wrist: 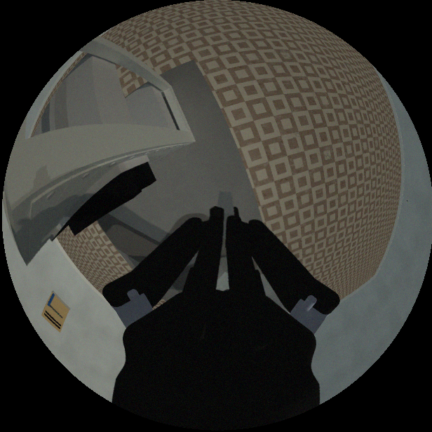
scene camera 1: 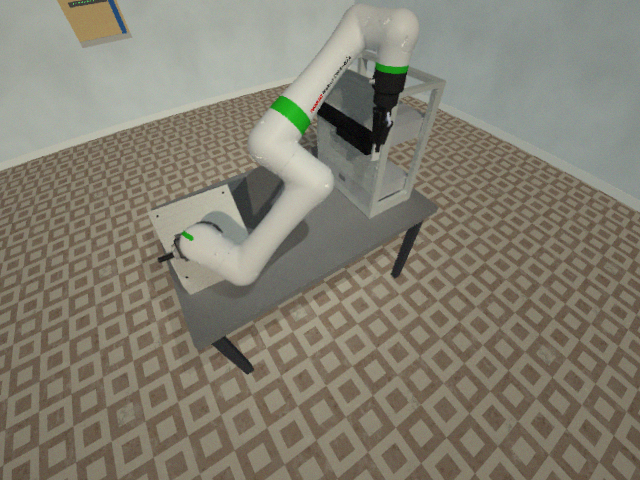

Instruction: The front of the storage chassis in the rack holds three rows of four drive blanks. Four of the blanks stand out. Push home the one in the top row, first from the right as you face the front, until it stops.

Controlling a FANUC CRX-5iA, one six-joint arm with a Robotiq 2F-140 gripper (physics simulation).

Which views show my gripper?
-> The wrist view and scene camera 1: all of them.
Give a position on a grey rack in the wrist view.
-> At 91,151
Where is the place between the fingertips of my gripper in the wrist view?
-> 224,201
